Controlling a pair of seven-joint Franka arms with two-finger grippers.
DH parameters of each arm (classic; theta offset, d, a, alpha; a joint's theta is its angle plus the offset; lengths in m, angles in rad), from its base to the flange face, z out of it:
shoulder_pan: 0 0.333 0 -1.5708
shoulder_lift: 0 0 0 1.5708
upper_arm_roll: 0 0.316 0.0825 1.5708
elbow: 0 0 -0.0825 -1.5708
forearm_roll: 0 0.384 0 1.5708
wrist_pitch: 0 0 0.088 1.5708
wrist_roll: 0 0.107 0 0
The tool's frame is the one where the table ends.
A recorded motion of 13 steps. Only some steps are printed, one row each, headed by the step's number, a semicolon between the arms.
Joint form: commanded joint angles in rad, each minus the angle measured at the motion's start. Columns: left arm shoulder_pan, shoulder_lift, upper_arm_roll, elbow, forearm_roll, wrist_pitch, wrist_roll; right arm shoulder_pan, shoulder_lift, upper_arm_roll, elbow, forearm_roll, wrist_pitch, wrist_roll.
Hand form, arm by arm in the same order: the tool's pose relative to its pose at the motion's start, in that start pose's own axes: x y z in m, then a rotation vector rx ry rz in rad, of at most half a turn. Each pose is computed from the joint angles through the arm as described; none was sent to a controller.
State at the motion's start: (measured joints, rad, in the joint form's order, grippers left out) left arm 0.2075 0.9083 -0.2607 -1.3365 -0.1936 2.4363 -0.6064; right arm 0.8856 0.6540 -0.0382 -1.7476 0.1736 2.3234 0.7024
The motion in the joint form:
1: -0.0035 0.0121 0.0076 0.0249 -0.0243 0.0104 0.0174; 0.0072 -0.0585 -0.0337 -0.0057 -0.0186 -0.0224 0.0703
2: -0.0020 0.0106 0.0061 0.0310 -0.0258 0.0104 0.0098; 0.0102 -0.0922 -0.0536 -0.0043 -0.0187 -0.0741 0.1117
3: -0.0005 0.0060 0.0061 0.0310 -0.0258 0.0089 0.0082; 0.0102 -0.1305 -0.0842 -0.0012 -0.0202 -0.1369 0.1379
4: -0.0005 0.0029 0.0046 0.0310 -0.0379 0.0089 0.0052; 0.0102 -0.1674 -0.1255 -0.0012 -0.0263 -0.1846 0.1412
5: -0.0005 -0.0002 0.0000 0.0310 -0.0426 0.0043 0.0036; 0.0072 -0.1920 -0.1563 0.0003 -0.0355 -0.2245 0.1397
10: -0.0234 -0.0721 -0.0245 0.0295 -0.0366 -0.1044 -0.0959; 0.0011 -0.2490 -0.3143 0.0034 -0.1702 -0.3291 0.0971
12: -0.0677 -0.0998 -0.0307 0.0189 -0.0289 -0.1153 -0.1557; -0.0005 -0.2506 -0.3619 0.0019 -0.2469 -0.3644 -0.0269
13: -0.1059 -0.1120 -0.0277 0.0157 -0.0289 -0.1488 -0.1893; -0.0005 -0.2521 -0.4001 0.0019 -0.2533 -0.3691 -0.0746
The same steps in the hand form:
1: 0.0068 0.0019 -0.0024 -0.0241 0.0123 -0.0022; 0.0087 0.0078 -0.0364 0.0059 0.0411 0.0741
2: 0.0084 0.0039 -0.0061 -0.0309 0.0168 -0.0104; 0.0113 0.0150 -0.0561 -0.0059 0.0333 0.1270
3: 0.0093 0.0047 -0.0094 -0.0328 0.0195 -0.0117; 0.0183 0.0290 -0.0796 -0.0226 0.0258 0.1765
4: 0.0088 0.0064 -0.0114 -0.0420 0.0163 -0.0221; 0.0293 0.0484 -0.1033 -0.0359 0.0314 0.2115
5: 0.0068 0.0091 -0.0128 -0.0466 0.0099 -0.0241; 0.0379 0.0654 -0.1195 -0.0517 0.0328 0.2353
10: -0.0243 0.0467 -0.0445 -0.0304 -0.0514 -0.0583; 0.0833 0.1555 -0.1669 -0.1881 0.1032 0.2884
12: -0.0555 0.0741 -0.0477 -0.0247 -0.0657 -0.0598; 0.0954 0.1873 -0.1718 -0.2806 0.1071 0.1846
13: -0.0805 0.0898 -0.0438 0.0001 -0.0964 -0.0548; 0.1043 0.2076 -0.1776 -0.2958 0.1071 0.1724

